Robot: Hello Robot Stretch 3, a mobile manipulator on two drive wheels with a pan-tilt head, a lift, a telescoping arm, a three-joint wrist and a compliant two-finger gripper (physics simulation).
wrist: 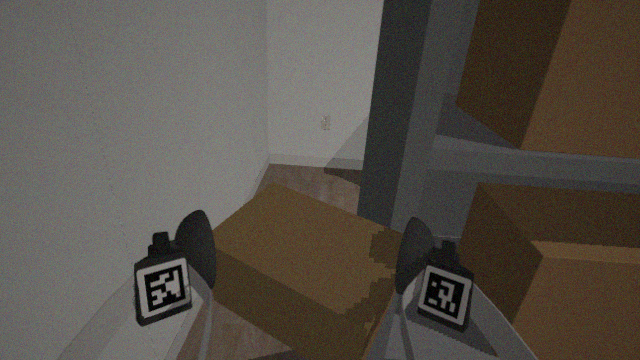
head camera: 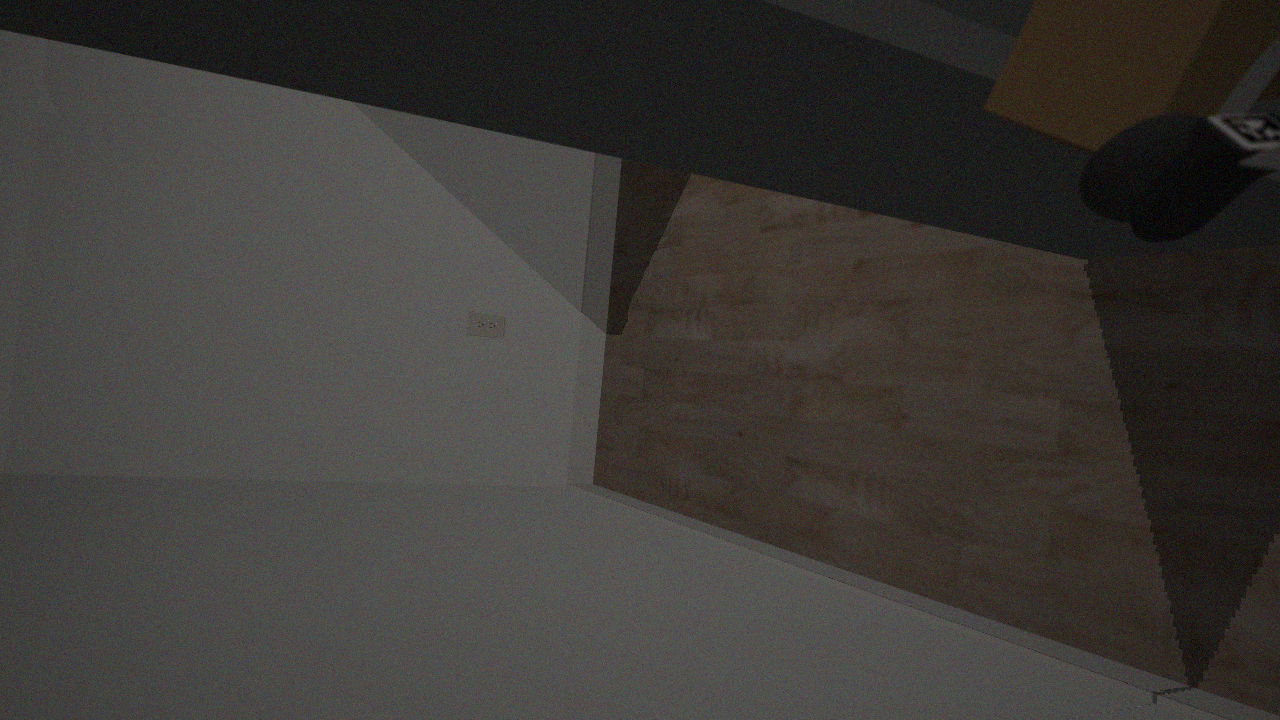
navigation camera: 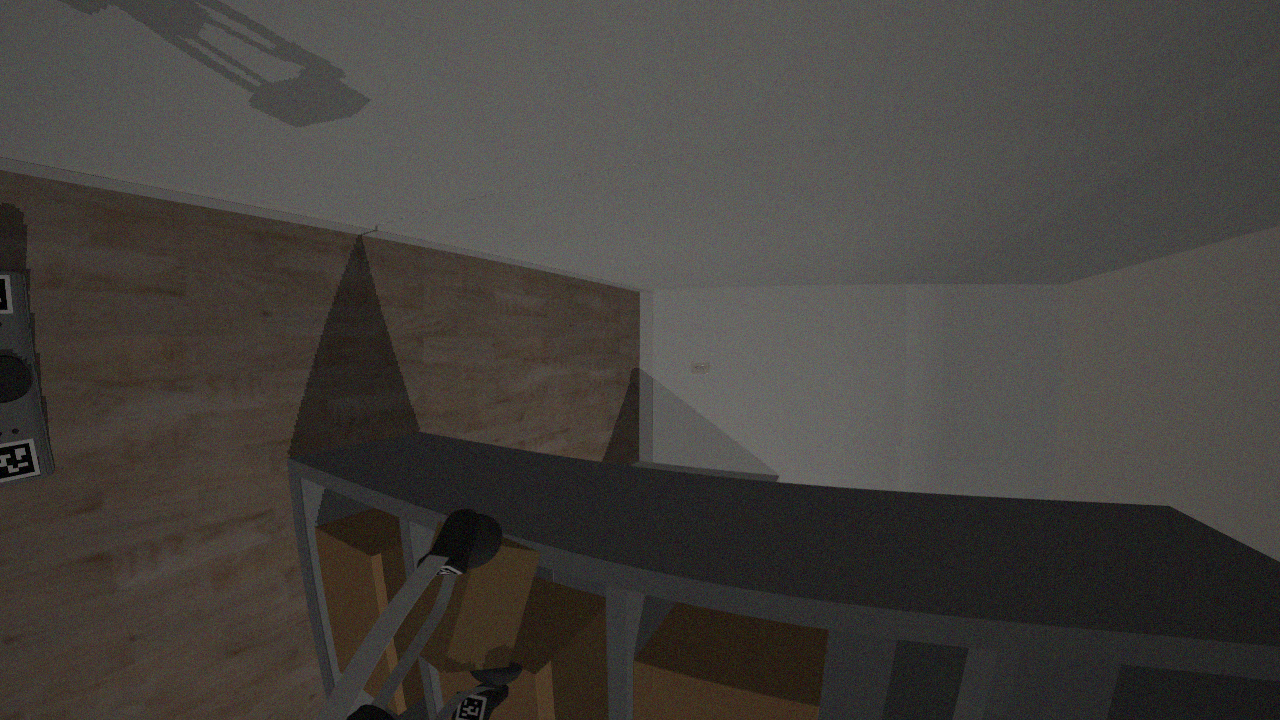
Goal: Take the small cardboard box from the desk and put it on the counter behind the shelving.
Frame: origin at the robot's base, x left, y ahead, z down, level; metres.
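Where they show: gripper, between the fingertips: (head camera: 1108, 27) (navigation camera: 493, 593).
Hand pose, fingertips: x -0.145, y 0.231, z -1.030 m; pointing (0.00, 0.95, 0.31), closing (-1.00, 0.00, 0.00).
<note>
After its pixels a point has its place.
The small cardboard box (head camera: 1105, 67) {x -0.126, y 0.224, z -1.043 m} (navigation camera: 494, 608) {x -0.146, y 0.218, z -1.042 m} (wrist: 300, 245) is held tilted between the two dark rubber fingertips of my gripper (navigation camera: 486, 605) {x -0.145, y 0.231, z -1.030 m} (wrist: 306, 241) {x -0.145, y 0.231, z -1.030 m}, which is shut on it. In the head camera view, part of the box and one side of the gripper show at the top right. The dark grey shelving (head camera: 760, 125) {x -0.300, y 0.740, z -0.805 m} (navigation camera: 716, 537) {x -0.293, y 0.647, z -1.076 m} (wrist: 417, 125) holds cardboard boxes. In the navigation camera view, the held box overlaps the shelving's front near its left end. In the wrist view, the shelving is to the right of the held box. I cannot make out the desk or the counter.
Larger cardboard boxes (navigation camera: 733, 685) {x -0.456, y 0.521, z -1.143 m} (wrist: 590, 90) sit in the shelving's compartments. A pale wall (head camera: 268, 268) {x -0.391, y 2.671, z -1.029 m} (navigation camera: 805, 179) {x 0.309, y 0.963, z -1.181 m} (wrist: 175, 100) meets the wooden floor (head camera: 850, 385) {x -0.124, y 1.504, z 0.000 m} (navigation camera: 179, 358) {x -0.002, y 0.293, z -0.001 m}. Part of my grey base (navigation camera: 22, 416) {x -0.063, y 0.021, z -0.160 m} shows at the left edge of the navigation camera view.
</note>
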